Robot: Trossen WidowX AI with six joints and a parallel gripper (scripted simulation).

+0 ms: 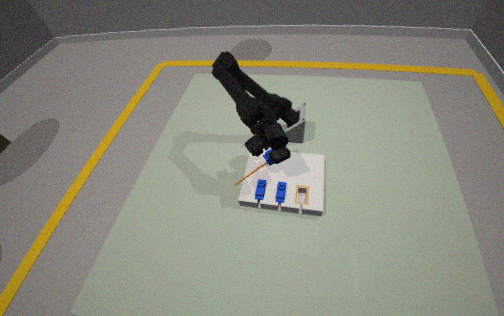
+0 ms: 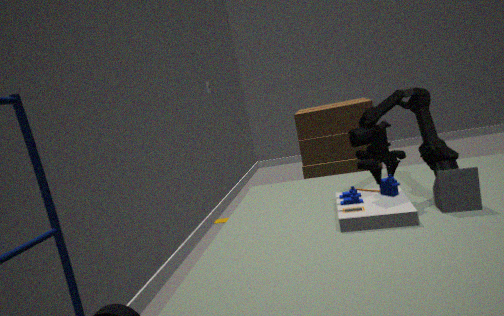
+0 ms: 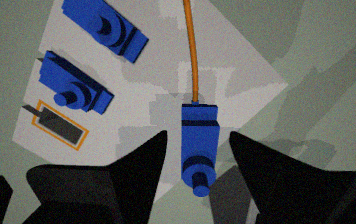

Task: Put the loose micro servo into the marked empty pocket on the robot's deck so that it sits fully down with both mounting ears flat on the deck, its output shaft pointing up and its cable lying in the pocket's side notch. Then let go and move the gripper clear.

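Right now the robot deck is 70 mm below my gripper tip, 60 mm to the left of it and 20 mm ahead of it.
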